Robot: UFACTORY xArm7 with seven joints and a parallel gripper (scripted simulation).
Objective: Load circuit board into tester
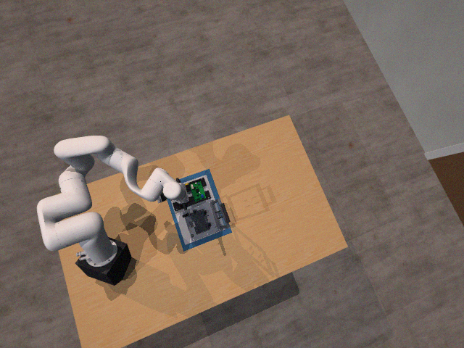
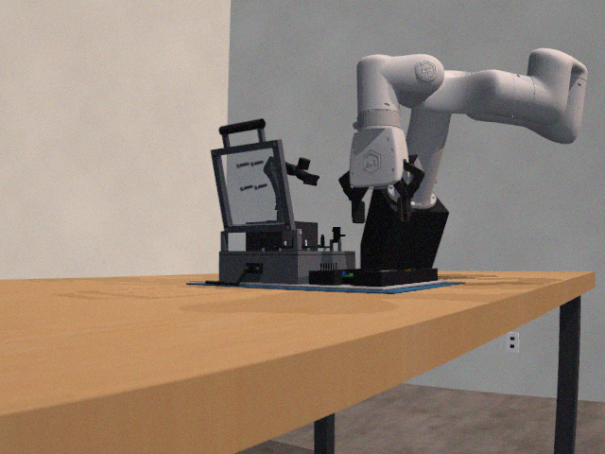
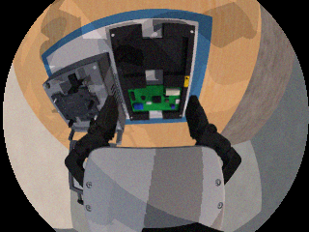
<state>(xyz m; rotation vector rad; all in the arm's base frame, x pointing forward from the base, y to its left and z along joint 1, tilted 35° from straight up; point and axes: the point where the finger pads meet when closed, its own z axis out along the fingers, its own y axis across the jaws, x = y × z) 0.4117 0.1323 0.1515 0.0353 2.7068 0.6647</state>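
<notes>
Now: the green circuit board 7 cm ahead of my hand, 1 cm to the left of it and 10 cm below it. The rest, counted from my hand: tester plate 5 cm ahead, 15 cm to the right, 5 cm below; then latch hook 2 cm behind, 11 cm to the right, 3 cm below; then tester 8 cm ahead, 12 cm to the right.
</notes>
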